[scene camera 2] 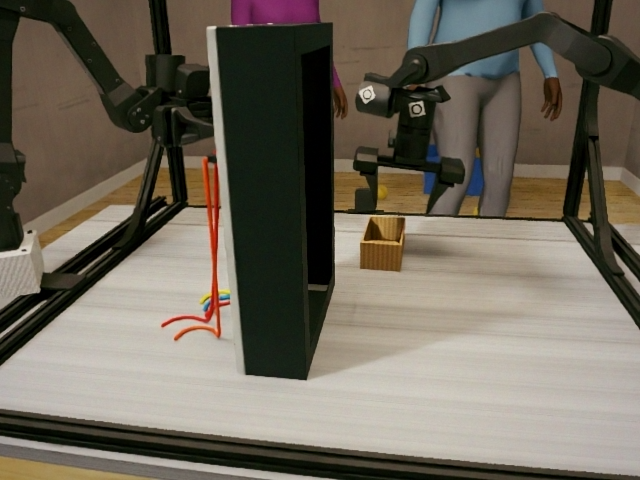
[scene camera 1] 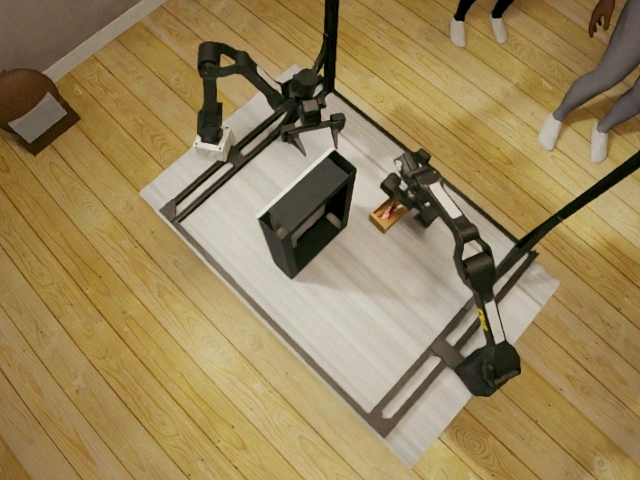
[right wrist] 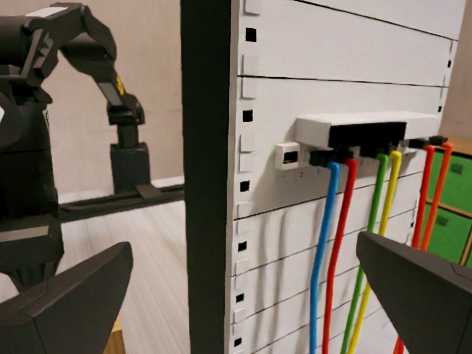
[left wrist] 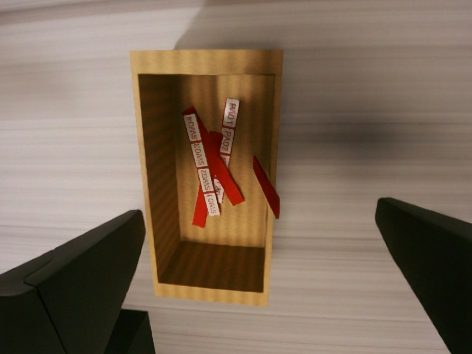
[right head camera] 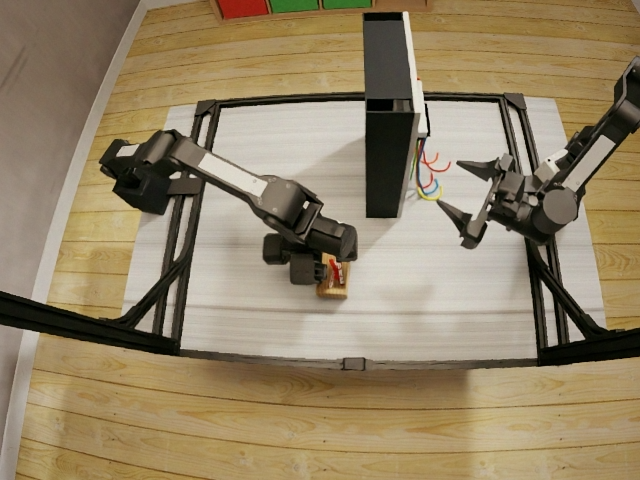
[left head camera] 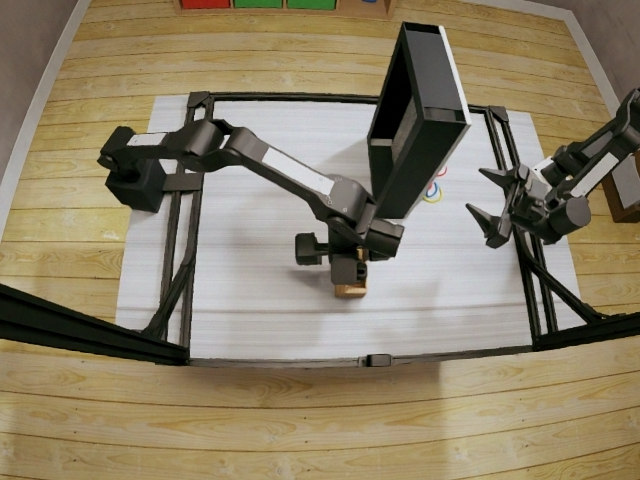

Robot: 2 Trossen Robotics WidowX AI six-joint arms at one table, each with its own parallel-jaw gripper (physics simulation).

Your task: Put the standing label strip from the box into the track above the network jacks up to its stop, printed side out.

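Places are measured from the left arm's base along level axes (x back, y left, z down), in millimetres.
Pixels of known places: left gripper, fingertip midpoint: (scene camera 2: 401,210) (scene camera 1: 402,207) (left wrist: 259,214); right gripper, fingertip midpoint: (scene camera 1: 321,152) (right wrist: 245,247) (right head camera: 446,180) (left head camera: 472,186); left arm's base at its link origin: (scene camera 1: 490,370) (right wrist: 128,146) (right head camera: 133,176) (left head camera: 129,169); right arm's base at its link origin: (scene camera 1: 212,135) (left head camera: 552,175).
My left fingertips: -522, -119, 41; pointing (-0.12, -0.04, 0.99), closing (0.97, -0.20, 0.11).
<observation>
For each thing: its top centre in the pictures, then the offset to it from my left fingertips, as dx, dy, dz. "*": a spot on its surface instead.
- wooden box at its top centre: (left wrist: 207,195) (scene camera 2: 384,229) (right head camera: 333,263) (left head camera: 352,262) (scene camera 1: 392,207) -26, +12, +34
- standing strip at its top centre: (left wrist: 261,208) +1, +3, +12
- white housing at a spot on its surface: (right wrist: 360,119) * -173, +250, -204
- tall black rack at its top centre: (scene camera 2: 284,24) (right head camera: 386,56) (left head camera: 432,67) (scene camera 1: 308,193) -89, +287, -316
The wooden box (right head camera: 332,295) (scene camera 1: 382,224) (scene camera 2: 381,256) (left wrist: 207,62) holds label strips. The standing strip (left wrist: 266,187) shows red, upright and tilted by the box's right wall in the left wrist view; its printing is hidden. My left gripper (scene camera 2: 399,210) (left wrist: 259,214) is open and empty, pointing down above the box, its fingers on either side. My right gripper (left head camera: 474,188) (right head camera: 449,182) (scene camera 1: 320,150) (right wrist: 245,247) is open and empty before the rack's white face. A white housing (right wrist: 360,119) with a black front section sits above the network jacks (right wrist: 287,156).
The tall black rack (left head camera: 443,67) (right head camera: 382,165) (scene camera 1: 310,188) (scene camera 2: 263,206) stands between the arms. Blue (right wrist: 325,215), red, green, yellow and orange cables hang from its face and curl on the table. Printed strips (left wrist: 201,155) lie crossed in the box. Frame rails (scene camera 1: 289,335) border the table.
</observation>
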